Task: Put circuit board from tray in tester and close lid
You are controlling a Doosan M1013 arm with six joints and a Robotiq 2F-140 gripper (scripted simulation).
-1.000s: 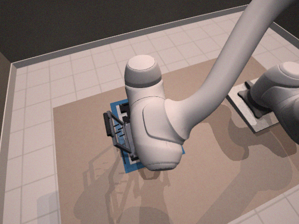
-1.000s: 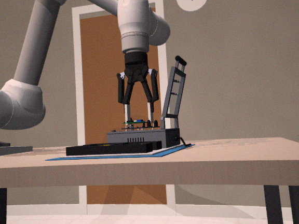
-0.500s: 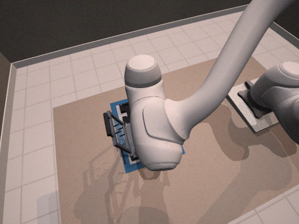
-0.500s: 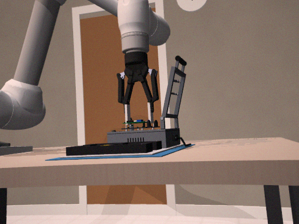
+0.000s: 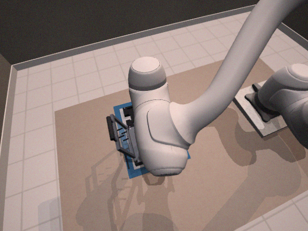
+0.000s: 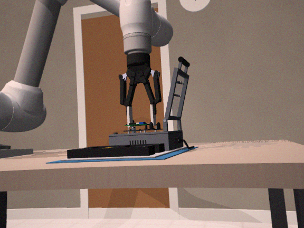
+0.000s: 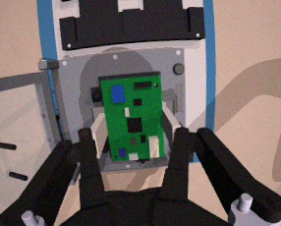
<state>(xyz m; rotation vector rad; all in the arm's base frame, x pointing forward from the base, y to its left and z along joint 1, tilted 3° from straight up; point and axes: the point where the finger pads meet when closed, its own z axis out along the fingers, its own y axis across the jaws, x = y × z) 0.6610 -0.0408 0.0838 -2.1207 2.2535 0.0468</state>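
The green circuit board is 20 mm below my hand. The rest, counted from my hand: latch hook 60 mm behind, 60 mm to the left, 20 mm below; lid 130 mm ahead, 10 mm to the right, 80 mm above.
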